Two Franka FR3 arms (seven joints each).
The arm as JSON. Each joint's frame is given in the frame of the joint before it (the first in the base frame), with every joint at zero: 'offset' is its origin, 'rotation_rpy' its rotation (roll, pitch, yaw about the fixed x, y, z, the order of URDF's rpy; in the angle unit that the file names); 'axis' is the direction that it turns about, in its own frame. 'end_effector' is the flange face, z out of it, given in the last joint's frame.
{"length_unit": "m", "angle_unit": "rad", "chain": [
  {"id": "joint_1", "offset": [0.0, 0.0, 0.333], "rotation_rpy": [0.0, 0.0, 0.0], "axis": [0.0, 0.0, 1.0]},
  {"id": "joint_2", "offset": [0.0, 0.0, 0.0], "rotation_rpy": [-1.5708, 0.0, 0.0], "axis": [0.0, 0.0, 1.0]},
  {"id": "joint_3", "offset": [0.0, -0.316, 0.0], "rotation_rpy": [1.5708, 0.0, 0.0], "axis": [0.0, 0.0, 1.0]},
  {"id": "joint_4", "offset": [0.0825, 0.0, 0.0], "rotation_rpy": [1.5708, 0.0, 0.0], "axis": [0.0, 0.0, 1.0]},
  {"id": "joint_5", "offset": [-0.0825, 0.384, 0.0], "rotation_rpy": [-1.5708, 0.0, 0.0], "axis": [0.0, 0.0, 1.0]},
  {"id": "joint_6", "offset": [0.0, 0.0, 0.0], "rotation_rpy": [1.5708, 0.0, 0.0], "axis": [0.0, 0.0, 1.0]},
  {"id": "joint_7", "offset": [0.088, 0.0, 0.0], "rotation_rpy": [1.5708, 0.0, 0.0], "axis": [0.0, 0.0, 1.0]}
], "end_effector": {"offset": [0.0, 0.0, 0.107], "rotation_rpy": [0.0, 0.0, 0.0]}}
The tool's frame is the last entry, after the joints.
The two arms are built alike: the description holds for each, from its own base.
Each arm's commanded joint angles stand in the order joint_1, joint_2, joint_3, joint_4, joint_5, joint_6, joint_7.
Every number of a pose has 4 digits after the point.
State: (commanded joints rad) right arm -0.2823 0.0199 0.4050 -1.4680 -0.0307 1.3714 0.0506; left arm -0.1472 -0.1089 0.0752 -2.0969 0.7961 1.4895 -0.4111
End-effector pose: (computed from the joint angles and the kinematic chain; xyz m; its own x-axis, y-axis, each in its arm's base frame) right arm 0.5358 0.0598 0.6457 0.9914 0.0660 -0.1133 0.0697 -0.9972 0.0285; left arm 0.4769 0.0481 0.4703 0.9514 0.2633 -0.1597 0.0438 -0.6292 -0.7760
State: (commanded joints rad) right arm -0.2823 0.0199 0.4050 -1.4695 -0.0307 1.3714 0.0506; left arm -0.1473 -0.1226 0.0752 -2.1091 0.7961 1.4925 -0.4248
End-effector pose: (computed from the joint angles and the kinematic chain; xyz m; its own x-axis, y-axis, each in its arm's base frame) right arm 0.5358 0.0598 0.6450 0.9912 0.0660 -0.1148 0.0697 -0.9972 0.0286; left arm 0.4732 0.0482 0.4715 0.9518 0.2695 -0.1464 0.0582 -0.6273 -0.7766
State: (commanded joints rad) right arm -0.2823 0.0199 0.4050 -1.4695 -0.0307 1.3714 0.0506; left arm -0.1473 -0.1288 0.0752 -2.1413 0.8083 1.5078 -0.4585
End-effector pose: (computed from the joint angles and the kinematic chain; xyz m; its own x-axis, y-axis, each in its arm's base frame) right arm 0.5358 0.0598 0.6450 0.9912 0.0660 -0.1148 0.0697 -0.9972 0.0286; left arm 0.4686 0.0486 0.4616 0.9518 0.2769 -0.1322 0.0692 -0.6135 -0.7867
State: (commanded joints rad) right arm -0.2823 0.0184 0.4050 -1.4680 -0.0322 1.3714 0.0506; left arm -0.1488 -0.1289 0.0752 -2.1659 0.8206 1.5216 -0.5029
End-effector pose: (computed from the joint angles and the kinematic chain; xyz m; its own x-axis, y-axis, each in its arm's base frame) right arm 0.5354 0.0597 0.6464 0.9916 0.0657 -0.1118 0.0695 -0.9971 0.0305; left arm 0.4659 0.0481 0.4522 0.9511 0.2894 -0.1085 0.0904 -0.5961 -0.7978
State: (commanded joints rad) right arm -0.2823 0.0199 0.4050 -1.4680 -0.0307 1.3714 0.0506; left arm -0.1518 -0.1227 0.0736 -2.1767 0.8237 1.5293 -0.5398
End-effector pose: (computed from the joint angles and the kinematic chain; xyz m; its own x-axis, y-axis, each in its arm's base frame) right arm 0.5358 0.0598 0.6457 0.9914 0.0660 -0.1133 0.0697 -0.9972 0.0285; left arm 0.4657 0.0456 0.4452 0.9495 0.3008 -0.0894 0.1096 -0.5849 -0.8036
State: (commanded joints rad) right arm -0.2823 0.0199 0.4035 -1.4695 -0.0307 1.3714 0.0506; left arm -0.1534 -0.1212 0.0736 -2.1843 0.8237 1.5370 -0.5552
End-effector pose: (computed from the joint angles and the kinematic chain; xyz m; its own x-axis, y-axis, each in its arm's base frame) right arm 0.5359 0.0590 0.6450 0.9913 0.0645 -0.1148 0.0682 -0.9973 0.0286; left arm 0.4652 0.0444 0.4413 0.9494 0.3033 -0.0815 0.1172 -0.5828 -0.8041
